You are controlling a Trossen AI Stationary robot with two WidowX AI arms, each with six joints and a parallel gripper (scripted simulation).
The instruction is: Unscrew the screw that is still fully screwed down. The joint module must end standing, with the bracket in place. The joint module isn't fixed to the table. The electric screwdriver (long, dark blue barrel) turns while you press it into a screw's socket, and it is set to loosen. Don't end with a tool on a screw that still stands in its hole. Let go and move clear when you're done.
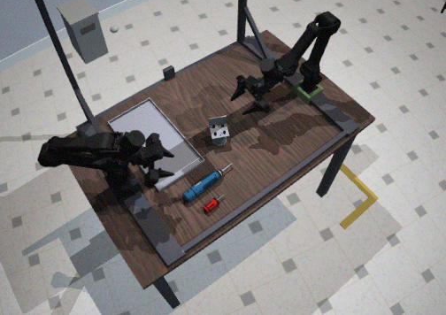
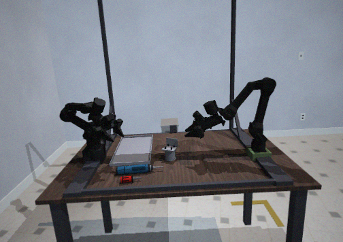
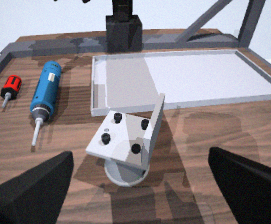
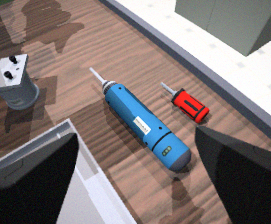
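My left gripper is now 110 mm to the left of the screw, 90 mm above it and 30 mm short of it. The rest, counted from my left hand: grey cylinder: 130 mm below, 120 mm to the right, 10 mm ahead; then dark frame rail: 310 mm ahead, 150 mm below, 70 mm to the right; then bracket: 120 mm to the right, 80 mm below, 10 mm ahead.
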